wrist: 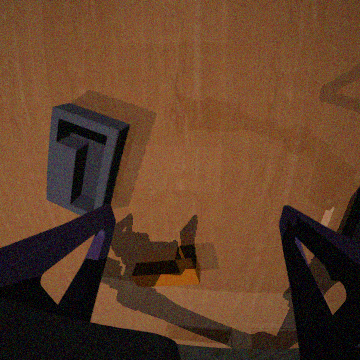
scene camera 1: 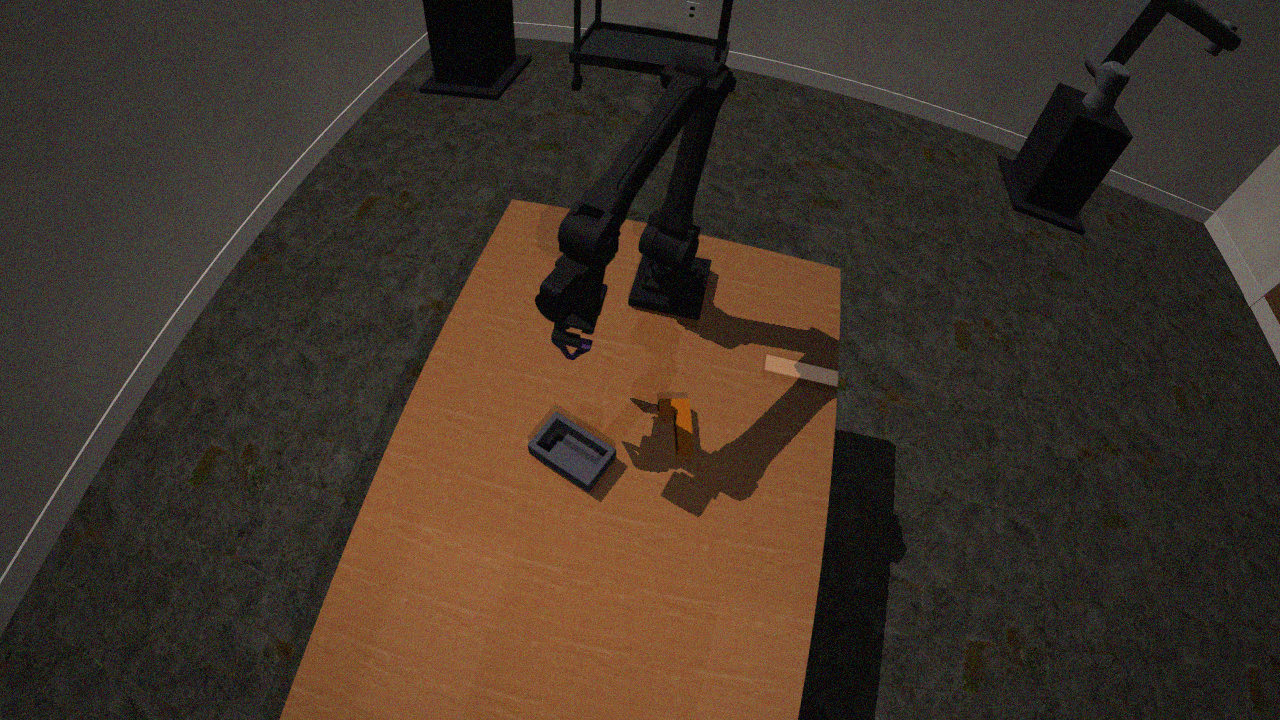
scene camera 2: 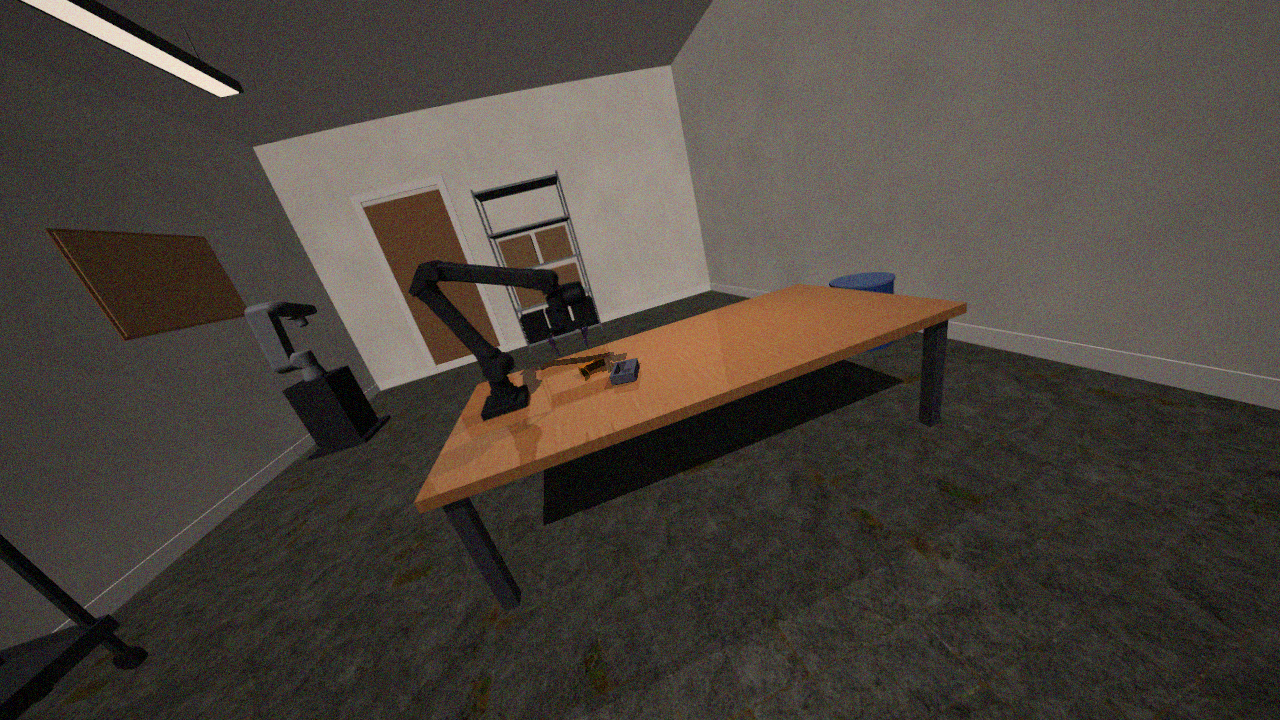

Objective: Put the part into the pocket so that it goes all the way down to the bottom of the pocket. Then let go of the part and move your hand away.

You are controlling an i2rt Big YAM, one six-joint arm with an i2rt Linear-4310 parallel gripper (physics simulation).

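Places are measured from the arm's base along level axes (x left, y down, z back), in centimetres.
Pixels of known places: gripper, fingertip midpoint: (wrist: 194,214) (scene camera 1: 576,337) (scene camera 2: 573,351); arm's base at its link origin: (scene camera 1: 671,279) (scene camera 2: 506,398).
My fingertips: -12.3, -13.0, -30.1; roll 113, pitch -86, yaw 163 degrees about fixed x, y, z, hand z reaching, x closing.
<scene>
For each thing: its top centre in the pictures, then the offset to it from my fingertips, as dx, dy, dz. Level surfaces: height alone.
- orange L-shaped part at its top centre: (wrist: 161,273) (scene camera 1: 676,423) (scene camera 2: 592,363) +21.0, +12.8, -5.1
- grey-blue block at its top centre: (wrist: 75,170) (scene camera 1: 571,447) (scene camera 2: 623,366) +3.6, +12.2, -15.7
- wooden table at its surface level: dy +15.8
The orange L-shaped part (scene camera 1: 683,420) (scene camera 2: 591,368) (wrist: 185,276) lies on the table, partly in the arm's shadow. The grey-blue block (scene camera 1: 558,469) (scene camera 2: 623,379) (wrist: 111,150) with the L-shaped pocket stands a short way from it, at the upper left in the wrist view. The pocket holds no part. My gripper (scene camera 1: 577,349) (scene camera 2: 570,347) (wrist: 194,214) is open and empty, raised above the table. In the wrist view the part shows low between the fingers, far below them, and the left fingertip overlaps the block's lower edge.
The wooden table (scene camera 1: 501,573) (scene camera 2: 760,349) carries the arm's base (scene camera 1: 669,291) (scene camera 2: 504,402). A pale flat strip (scene camera 1: 787,365) lies by the table's edge, to the right of the part in the first scene view. The arm's shadow falls across the table around the part.
</scene>
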